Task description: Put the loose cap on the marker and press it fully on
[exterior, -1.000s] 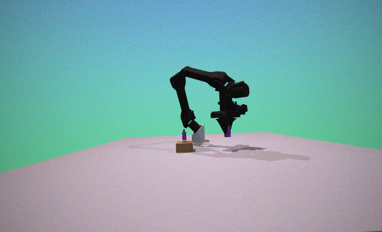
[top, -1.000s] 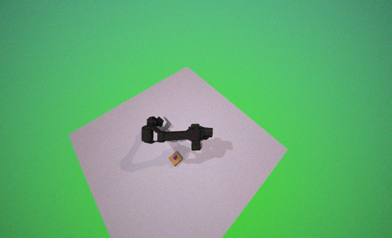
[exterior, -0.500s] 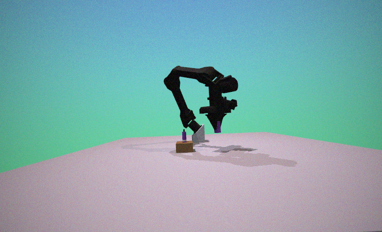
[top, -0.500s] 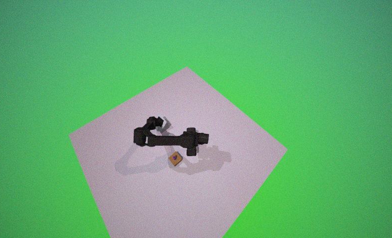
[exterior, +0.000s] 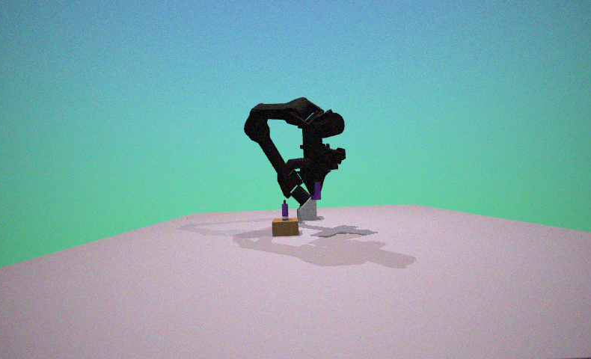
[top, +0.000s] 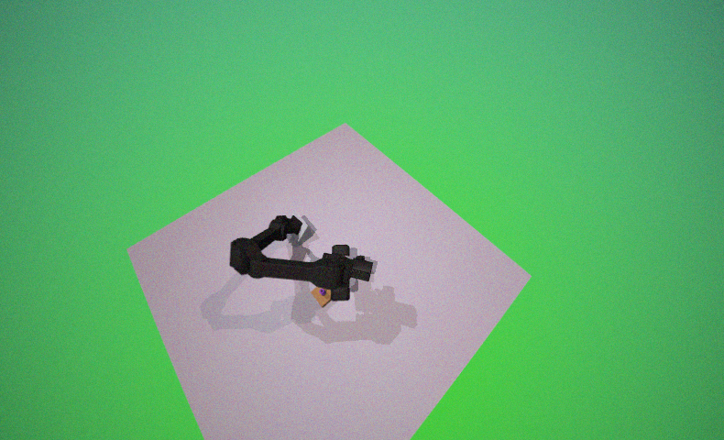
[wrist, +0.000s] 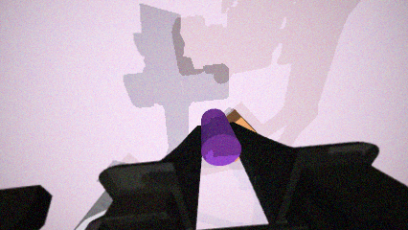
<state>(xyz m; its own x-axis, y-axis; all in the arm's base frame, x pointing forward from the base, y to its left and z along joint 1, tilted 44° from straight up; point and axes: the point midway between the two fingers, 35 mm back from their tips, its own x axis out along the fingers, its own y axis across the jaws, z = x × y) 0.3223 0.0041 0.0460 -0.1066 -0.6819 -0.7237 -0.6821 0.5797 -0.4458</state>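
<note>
Now: the purple marker 90 mm to the right of my gripper tip, 40 mm below it and 30 mm behind it. The rest, counted from my gripper tip: purple cap: 10 mm above; then orange-brown holder block: 90 mm to the right, 90 mm below, 30 mm behind.
</note>
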